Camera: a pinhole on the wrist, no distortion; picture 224 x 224 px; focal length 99.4 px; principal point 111.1 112.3 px. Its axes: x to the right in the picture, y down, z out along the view. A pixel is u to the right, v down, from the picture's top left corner.
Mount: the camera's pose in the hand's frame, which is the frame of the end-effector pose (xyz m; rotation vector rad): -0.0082 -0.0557 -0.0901 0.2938 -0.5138 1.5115
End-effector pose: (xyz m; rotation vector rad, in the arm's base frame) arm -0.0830 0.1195 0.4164 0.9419 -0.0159 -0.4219
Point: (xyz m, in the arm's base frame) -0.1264 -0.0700 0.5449
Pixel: 188.6 91.2
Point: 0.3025 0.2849 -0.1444
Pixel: behind the camera
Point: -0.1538 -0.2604 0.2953
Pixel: 94.8 73.4
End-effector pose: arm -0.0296 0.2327 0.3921 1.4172 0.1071 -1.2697
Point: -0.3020 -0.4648 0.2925
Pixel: 178.0 33.6
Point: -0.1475 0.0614 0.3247
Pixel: 164.2 50.2
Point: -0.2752 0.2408 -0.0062
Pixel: 12.8 30.3
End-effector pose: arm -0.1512 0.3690 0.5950 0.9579 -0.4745 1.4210
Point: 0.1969 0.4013 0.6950
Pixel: 69.4 44.1
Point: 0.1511 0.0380 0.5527
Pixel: 116.2 137.0
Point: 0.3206 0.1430 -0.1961
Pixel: outside the picture
